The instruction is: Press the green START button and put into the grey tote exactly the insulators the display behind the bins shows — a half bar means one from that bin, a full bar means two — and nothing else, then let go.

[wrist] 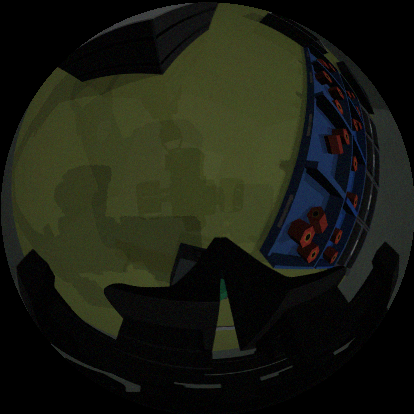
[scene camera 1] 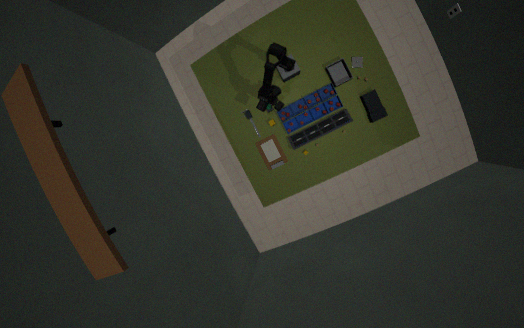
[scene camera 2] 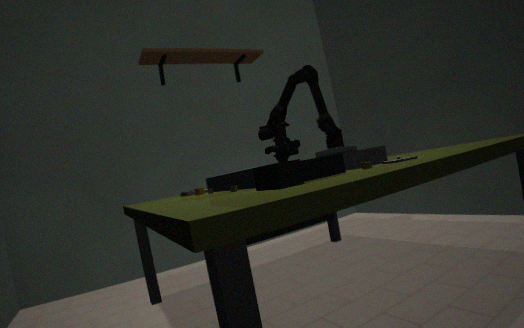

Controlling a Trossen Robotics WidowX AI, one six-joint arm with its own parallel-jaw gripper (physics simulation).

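Seen in the pictures: gripper, fingertip midpoint: (wrist: 219, 242) (scene camera 1: 274, 101); arm's base, link origin: (scene camera 1: 288, 66) (scene camera 2: 336, 148).
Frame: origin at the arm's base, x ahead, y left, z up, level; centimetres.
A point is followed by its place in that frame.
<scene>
My gripper (scene camera 2: 282, 160) @(x 19.0, y -16.8, z -4.7 cm) (wrist: 219, 242) @(x 19.0, y -16.8, z -4.7 cm) is shut and empty, pointing down beside the near left corner of the bins. The green START button (scene camera 1: 270, 107) @(x 22.1, y -20.5, z -4.5 cm) (wrist: 223, 290) @(x 22.1, y -21.0, z -4.4 cm) shows in part behind the fingers; contact cannot be told. A corner of its grey housing (wrist: 185, 266) @(x 18.3, y -20.6, z -5.8 cm) shows left of them. Blue bins (scene camera 1: 295, 111) (wrist: 320, 181) in two rows hold red hexagonal insulators (scene camera 1: 300, 106) (wrist: 301, 233). The dark display (scene camera 1: 320, 129) @(x 47.5, y 8.6, z -4.1 cm) behind them has four panels with pale bars, too small to read as half or full. The grey tote (scene camera 1: 339, 73) @(x 13.8, y 32.9, z -7.8 cm) looks empty in scene camera 1.
A brown-framed board (scene camera 1: 270, 150) @(x 51.8, y -30.3, z -7.2 cm) lies left of the display. A brush-like tool (scene camera 1: 248, 115) @(x 22.0, y -38.1, z -6.5 cm) and a yellow block (scene camera 1: 271, 122) @(x 32.5, y -23.1, z -4.5 cm) lie near the button. Another yellow block (scene camera 1: 305, 152) @(x 60.4, y -5.9, z -5.8 cm) lies behind the display. A black box (scene camera 1: 373, 105) @(x 42.0, y 47.8, z -3.2 cm) and a small grey plate (scene camera 1: 357, 62) @(x 10.2, y 46.9, z -7.1 cm) are at the right.
</scene>
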